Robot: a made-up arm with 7 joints. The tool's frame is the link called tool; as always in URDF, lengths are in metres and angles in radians. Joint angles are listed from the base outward. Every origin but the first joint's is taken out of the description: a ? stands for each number. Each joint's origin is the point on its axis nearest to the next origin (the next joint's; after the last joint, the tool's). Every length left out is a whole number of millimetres.
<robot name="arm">
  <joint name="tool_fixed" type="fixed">
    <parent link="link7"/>
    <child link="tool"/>
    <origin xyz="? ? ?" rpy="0 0 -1.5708"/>
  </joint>
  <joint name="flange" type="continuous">
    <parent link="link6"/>
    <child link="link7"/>
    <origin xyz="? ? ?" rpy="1.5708 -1.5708 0"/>
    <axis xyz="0 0 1"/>
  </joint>
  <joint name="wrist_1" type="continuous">
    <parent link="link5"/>
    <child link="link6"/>
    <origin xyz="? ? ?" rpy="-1.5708 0 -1.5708"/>
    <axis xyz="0 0 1"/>
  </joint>
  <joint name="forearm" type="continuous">
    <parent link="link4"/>
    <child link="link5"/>
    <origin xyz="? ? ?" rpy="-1.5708 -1.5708 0"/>
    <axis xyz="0 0 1"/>
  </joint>
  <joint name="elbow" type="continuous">
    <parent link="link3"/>
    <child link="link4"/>
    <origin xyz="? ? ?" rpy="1.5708 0 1.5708"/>
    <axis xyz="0 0 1"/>
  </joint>
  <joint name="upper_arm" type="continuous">
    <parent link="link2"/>
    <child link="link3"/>
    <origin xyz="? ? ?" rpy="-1.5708 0 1.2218"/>
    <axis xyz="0 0 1"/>
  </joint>
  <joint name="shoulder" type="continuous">
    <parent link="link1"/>
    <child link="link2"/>
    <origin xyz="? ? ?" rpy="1.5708 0 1.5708"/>
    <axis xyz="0 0 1"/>
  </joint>
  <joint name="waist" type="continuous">
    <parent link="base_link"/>
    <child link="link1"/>
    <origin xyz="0 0 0" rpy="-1.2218 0 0"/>
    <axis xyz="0 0 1"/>
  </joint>
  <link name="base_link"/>
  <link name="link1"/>
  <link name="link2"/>
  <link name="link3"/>
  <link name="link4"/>
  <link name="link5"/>
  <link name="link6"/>
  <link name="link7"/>
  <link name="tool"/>
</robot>
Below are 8 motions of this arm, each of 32 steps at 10 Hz.
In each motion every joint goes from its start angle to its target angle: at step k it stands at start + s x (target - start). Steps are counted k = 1, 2, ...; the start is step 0. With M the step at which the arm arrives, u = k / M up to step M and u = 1 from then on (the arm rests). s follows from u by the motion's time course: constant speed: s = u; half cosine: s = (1 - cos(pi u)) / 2; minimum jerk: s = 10 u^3 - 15 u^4 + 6 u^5.
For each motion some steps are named. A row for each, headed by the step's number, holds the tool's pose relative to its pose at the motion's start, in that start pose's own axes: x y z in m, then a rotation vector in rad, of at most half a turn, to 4 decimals.
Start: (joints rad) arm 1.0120 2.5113 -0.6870 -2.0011 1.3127 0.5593 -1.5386
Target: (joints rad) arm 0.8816 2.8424 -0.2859 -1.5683 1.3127 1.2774 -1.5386
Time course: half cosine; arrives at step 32
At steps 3, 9, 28, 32:
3: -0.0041 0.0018 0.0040 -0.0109 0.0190 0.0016
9: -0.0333 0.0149 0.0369 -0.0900 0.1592 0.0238
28: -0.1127 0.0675 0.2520 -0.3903 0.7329 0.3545
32: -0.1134 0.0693 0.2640 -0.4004 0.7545 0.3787

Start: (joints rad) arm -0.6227 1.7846 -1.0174 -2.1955 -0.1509 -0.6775 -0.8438
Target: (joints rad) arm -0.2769 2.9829 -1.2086 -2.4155 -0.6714 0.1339 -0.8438
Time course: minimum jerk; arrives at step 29
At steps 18, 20, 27, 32:
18: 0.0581 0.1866 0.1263 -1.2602 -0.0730 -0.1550
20: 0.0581 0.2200 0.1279 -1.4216 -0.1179 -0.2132
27: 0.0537 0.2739 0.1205 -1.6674 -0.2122 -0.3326
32: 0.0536 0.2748 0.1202 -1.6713 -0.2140 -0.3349

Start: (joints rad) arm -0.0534 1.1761 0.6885 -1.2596 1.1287 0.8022 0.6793
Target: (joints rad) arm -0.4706 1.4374 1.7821 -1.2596 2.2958 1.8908 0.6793
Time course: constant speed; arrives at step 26
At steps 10, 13, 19, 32:
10: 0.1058 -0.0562 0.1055 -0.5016 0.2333 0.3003
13: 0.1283 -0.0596 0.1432 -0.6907 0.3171 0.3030
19: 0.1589 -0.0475 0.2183 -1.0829 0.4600 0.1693
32: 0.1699 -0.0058 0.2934 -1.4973 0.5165 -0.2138

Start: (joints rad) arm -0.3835 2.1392 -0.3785 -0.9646 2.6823 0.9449 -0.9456
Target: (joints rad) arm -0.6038 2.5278 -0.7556 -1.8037 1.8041 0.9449 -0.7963
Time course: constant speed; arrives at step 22
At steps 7, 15, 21, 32:
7: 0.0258 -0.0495 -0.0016 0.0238 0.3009 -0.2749
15: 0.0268 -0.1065 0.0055 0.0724 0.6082 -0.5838
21: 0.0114 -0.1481 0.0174 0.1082 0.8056 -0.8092
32: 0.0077 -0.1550 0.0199 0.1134 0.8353 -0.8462

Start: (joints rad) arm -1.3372 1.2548 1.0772 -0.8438 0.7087 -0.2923 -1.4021
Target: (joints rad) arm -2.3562 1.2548 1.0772 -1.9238 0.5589 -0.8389 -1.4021
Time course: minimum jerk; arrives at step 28
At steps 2, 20, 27, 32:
2: 0.0014 0.0004 -0.0006 0.0054 -0.0024 0.0032
20: 0.1857 0.2676 -0.0048 1.6738 -0.1850 0.6317
27: 0.1821 0.3107 0.0266 1.9898 -0.1238 0.6694
32: 0.1820 0.3108 0.0267 1.9908 -0.1235 0.6695

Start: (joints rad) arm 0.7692 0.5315 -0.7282 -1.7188 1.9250 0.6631 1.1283
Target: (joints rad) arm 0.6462 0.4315 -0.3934 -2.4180 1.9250 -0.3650 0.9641
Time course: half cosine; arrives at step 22
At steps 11, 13, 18, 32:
11: -0.1017 -0.0662 -0.0058 -0.6469 0.1197 -0.3123
13: -0.1317 -0.0770 -0.0012 -0.8326 0.1661 -0.3689
18: -0.1894 -0.0872 0.0139 -1.1977 0.2756 -0.4336
32: -0.2049 -0.0873 0.0194 -1.2991 0.3110 -0.4394

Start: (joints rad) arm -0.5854 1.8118 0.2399 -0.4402 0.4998 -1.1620 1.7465
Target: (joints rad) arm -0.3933 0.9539 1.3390 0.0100 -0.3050 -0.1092 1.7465
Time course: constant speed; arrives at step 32
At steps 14, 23, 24, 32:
14: -0.1084 0.0316 0.2047 0.8512 -0.2393 0.1159
23: -0.1969 -0.0038 0.3503 1.4680 -0.3233 0.2462
24: -0.2073 -0.0109 0.3659 1.5383 -0.3284 0.2635
32: -0.2922 -0.0905 0.4803 2.1032 -0.3343 0.4245

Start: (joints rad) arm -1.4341 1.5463 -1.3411 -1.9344 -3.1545 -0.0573 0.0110
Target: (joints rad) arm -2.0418 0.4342 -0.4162 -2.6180 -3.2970 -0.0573 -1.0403
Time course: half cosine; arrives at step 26
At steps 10, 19, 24, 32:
10: -0.1484 -0.1330 -0.0735 -0.5562 0.4991 -0.5214
19: -0.3553 -0.2299 0.0183 -1.7788 0.8849 -1.0968
24: -0.3888 -0.2258 0.0604 -2.2136 0.8776 -1.1169
32: -0.3913 -0.2248 0.0642 -2.2553 0.8732 -1.1131

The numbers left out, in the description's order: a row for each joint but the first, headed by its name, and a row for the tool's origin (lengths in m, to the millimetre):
tool: 0 0 0
flange: 0 0 0
wrist_1: 0 0 0
forearm: 0.031 -0.256 0
elbow: 0 -0.041 0
upper_arm: 0.347 -0.126 0
shoulder: 0 0 0

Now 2 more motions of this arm.
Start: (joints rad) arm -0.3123 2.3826 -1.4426 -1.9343 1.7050 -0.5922 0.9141
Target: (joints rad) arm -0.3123 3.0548 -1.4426 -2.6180 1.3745 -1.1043 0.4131
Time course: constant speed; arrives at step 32
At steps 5, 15, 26, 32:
5: 0.0036 -0.0255 0.0293 -0.0823 -0.0174 -0.1286
15: -0.0009 -0.0796 0.0853 -0.2481 -0.0608 -0.3730
26: -0.0234 -0.1412 0.1409 -0.4324 -0.1243 -0.6172
32: -0.0431 -0.1747 0.1674 -0.5336 -0.1672 -0.7374

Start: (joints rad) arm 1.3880 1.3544 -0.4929 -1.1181 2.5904 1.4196 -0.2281
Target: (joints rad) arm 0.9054 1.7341 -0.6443 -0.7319 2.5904 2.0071 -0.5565
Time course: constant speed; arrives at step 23
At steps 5, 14, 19, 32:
5: 0.0133 -0.0452 0.0487 0.0500 0.0239 -0.1183
14: 0.0084 -0.1303 0.1399 0.1233 0.0424 -0.3148
19: -0.0118 -0.1758 0.1903 0.1532 0.0394 -0.4169
32: -0.0370 -0.2091 0.2295 0.1709 0.0305 -0.4961

